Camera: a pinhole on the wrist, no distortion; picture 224 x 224 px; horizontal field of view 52.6 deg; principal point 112.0 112.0 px. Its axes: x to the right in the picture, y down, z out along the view. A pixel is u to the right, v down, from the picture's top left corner.
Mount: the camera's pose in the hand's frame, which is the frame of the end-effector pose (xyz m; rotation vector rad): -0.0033 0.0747 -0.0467 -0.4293 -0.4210 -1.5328
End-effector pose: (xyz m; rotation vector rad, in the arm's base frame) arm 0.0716 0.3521 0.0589 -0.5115 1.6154 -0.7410
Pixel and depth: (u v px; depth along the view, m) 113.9 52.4 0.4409
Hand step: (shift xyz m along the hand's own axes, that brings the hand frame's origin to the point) -0.1166 0.2997 0.3333
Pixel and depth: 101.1 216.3 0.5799
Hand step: 0.2672 0.3964 0.4346
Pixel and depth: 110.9 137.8 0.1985
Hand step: 0.0205 0.1778 0.1227
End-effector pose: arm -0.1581 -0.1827 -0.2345 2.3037 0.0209 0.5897
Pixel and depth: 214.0 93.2 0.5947
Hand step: -0.0497 0.1526 0.6010
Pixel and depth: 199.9 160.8 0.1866
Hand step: 0.0378 0.1088 0.1503
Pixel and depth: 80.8 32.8 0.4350
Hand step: -0.1525 0.3513 0.2956
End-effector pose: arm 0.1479 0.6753 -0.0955 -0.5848 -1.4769 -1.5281
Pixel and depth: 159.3 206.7 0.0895
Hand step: 0.0346 0.1047 0.0395
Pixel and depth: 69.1 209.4 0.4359
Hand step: 0.1869 0.3693 0.2833
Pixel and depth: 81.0 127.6 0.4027
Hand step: 0.0270 0.3295 0.2697
